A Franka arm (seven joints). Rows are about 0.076 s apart.
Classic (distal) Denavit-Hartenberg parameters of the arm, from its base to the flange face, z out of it. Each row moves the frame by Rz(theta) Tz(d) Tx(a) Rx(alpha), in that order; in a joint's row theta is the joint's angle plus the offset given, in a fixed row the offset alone. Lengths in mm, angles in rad.
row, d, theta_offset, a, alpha
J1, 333, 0, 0, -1.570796
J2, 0, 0, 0, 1.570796
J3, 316, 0, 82.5, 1.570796
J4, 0, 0, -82.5, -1.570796
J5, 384, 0, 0, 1.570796
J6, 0, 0, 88, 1.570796
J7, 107, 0, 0, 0
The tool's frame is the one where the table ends.
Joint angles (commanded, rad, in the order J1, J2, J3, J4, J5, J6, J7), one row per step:
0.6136 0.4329 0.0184 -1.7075 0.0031 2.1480 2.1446
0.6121 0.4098 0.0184 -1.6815 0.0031 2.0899 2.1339
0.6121 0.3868 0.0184 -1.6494 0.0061 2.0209 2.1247
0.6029 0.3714 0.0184 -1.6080 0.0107 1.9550 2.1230
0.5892 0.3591 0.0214 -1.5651 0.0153 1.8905 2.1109
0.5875 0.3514 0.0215 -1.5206 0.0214 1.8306 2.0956
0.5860 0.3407 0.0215 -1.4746 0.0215 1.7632 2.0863
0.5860 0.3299 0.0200 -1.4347 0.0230 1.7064 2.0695
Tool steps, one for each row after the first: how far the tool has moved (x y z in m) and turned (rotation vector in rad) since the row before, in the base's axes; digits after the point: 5 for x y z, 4 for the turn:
0.00017 -0.00113 0.02215 -0.0055 0.0070 0.0096
-0.00127 -0.00073 0.02414 -0.0061 0.0126 0.0083
0.00335 -0.00475 0.02394 -0.0019 0.0098 -0.0088
0.00350 -0.00606 0.02293 -0.0005 0.0107 0.0004
-0.00012 -0.00078 0.02117 0.0012 0.0098 0.0129
-0.00170 -0.00229 0.02332 -0.0054 0.0090 0.0093
-0.00248 -0.00250 0.02137 -0.0016 0.0057 0.0164

